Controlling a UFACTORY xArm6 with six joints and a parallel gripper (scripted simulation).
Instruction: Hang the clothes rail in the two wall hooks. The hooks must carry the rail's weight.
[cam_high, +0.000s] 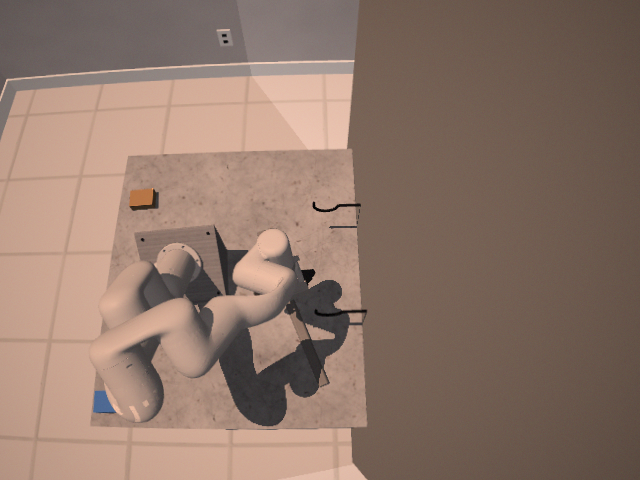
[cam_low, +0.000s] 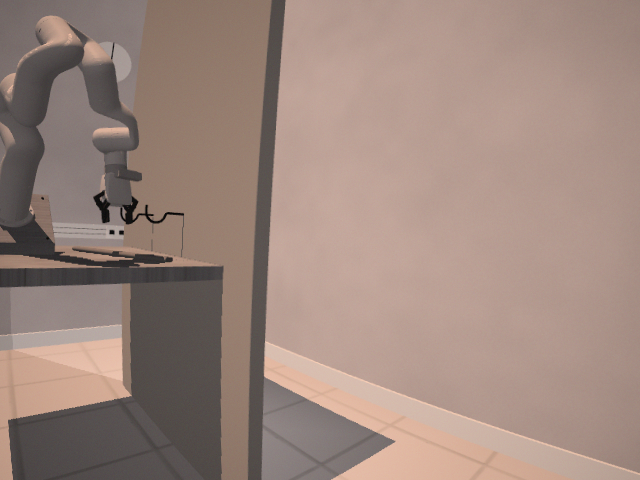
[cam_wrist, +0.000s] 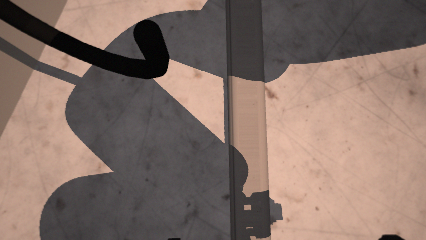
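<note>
The clothes rail is 11 cm below my hand. Also, from my hand: orange cube: 53 cm behind, 8 cm to the right, 9 cm below; then blue block: 55 cm behind, 20 cm to the right, 10 cm below; then tall wall panel: 25 cm ahead, 6 cm to the left, 31 cm above.
</note>
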